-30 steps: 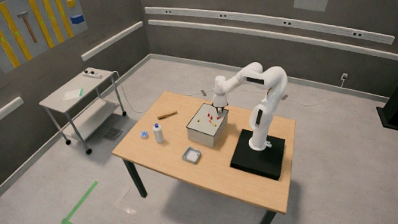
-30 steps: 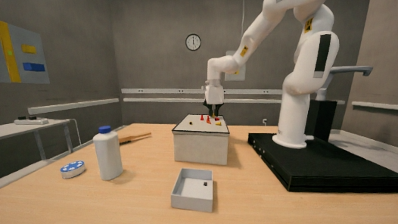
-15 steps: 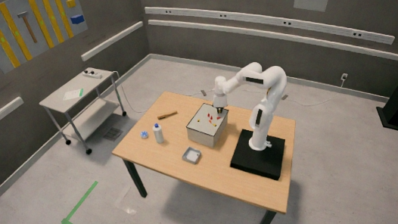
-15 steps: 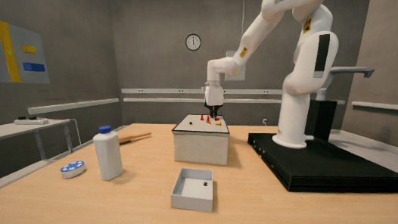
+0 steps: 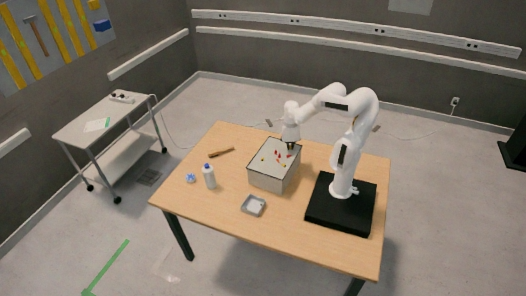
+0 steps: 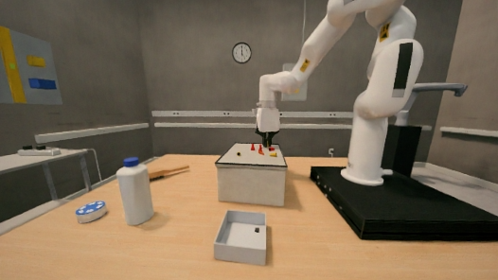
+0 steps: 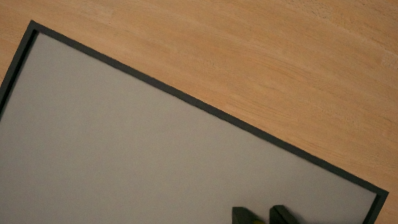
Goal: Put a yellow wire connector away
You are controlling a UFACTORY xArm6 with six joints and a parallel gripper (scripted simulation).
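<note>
My hand is 6 cm short of the tool case, 9 cm to the right of it and 6 cm above it. From my hand the other things lie so: yellow wire connector 1 cm below; then white bottle 37 cm ahead, 32 cm to the left, 7 cm below.
</note>
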